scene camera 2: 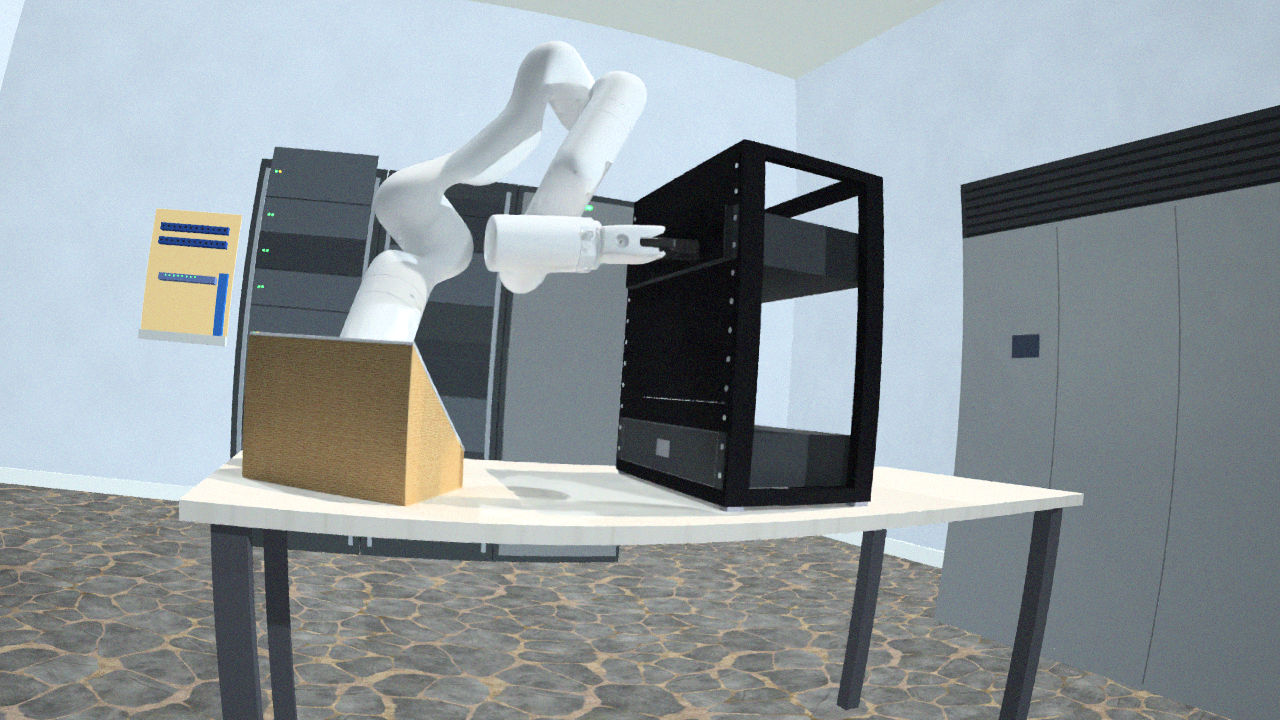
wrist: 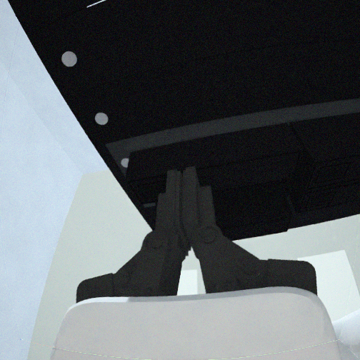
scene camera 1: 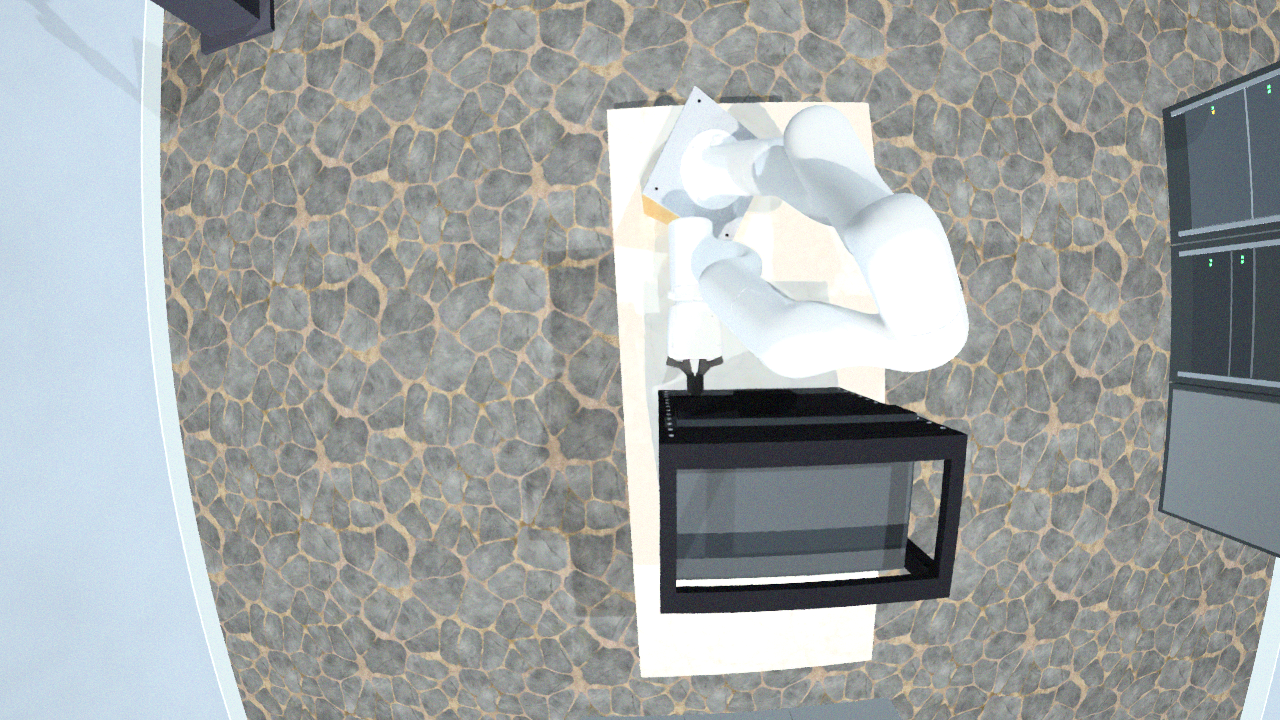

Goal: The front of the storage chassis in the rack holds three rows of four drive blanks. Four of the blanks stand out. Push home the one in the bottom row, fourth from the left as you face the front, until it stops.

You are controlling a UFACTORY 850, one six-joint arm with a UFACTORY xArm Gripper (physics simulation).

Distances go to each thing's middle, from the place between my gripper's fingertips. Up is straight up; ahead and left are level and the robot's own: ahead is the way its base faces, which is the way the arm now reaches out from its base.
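The black rack (scene camera 2: pixel 692 332) is where I see it, 18 cm ahead of my hand, 11 cm below my hand and 16 cm to the left of my hand.
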